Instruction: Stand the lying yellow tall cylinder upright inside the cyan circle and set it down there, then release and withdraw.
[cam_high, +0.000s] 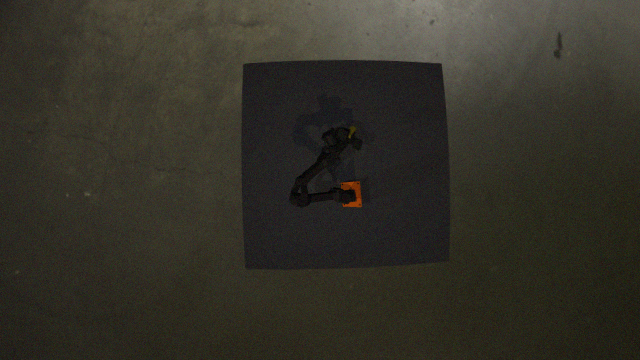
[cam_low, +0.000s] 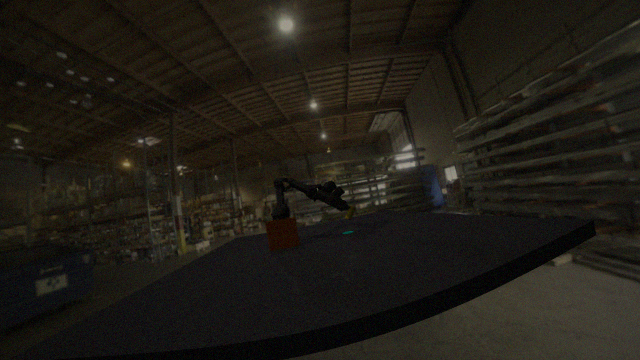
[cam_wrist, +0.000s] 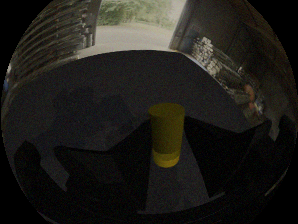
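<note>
The cyan circle is 120 mm below my gripper tip, 50 mm to the left of it and 20 mm behind it. From my gripper tip the other things lie so: yellow cylinder (20 mm below, 10 mm behind).
</note>
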